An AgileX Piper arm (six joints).
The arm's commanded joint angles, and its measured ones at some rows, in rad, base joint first. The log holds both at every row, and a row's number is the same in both.
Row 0, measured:
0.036 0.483 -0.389 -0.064 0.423 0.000
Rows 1 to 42, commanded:
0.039 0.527 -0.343 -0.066 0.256 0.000
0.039 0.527 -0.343 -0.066 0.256 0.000
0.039 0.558 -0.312 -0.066 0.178 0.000
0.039 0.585 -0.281 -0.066 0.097 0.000
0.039 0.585 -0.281 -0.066 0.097 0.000
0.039 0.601 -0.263 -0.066 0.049 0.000
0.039 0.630 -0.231 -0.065 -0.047 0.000
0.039 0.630 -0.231 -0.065 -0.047 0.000
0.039 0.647 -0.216 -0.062 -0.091 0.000
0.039 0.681 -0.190 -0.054 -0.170 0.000
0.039 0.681 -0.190 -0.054 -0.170 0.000
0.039 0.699 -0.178 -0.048 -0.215 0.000
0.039 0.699 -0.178 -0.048 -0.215 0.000
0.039 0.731 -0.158 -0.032 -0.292 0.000
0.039 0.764 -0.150 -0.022 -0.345 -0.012
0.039 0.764 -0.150 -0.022 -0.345 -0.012
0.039 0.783 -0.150 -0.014 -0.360 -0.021
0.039 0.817 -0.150 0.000 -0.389 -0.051
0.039 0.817 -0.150 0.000 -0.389 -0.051
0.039 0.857 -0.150 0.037 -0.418 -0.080
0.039 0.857 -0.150 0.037 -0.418 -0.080
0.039 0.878 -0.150 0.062 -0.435 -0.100
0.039 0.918 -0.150 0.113 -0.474 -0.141
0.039 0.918 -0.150 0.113 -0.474 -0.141
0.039 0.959 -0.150 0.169 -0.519 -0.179
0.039 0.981 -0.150 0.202 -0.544 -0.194
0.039 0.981 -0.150 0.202 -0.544 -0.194
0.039 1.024 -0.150 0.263 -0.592 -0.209
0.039 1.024 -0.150 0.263 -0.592 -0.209
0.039 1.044 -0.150 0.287 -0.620 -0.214
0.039 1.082 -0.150 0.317 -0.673 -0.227
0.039 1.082 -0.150 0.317 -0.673 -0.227
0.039 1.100 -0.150 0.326 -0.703 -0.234
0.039 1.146 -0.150 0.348 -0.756 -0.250
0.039 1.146 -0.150 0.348 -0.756 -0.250
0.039 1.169 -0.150 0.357 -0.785 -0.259
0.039 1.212 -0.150 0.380 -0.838 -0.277
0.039 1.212 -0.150 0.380 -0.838 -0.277
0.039 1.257 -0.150 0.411 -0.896 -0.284
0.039 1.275 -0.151 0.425 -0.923 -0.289
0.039 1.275 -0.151 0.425 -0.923 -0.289
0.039 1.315 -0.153 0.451 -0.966 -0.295
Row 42, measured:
0.036 1.272 -0.152 0.411 -0.882 -0.276
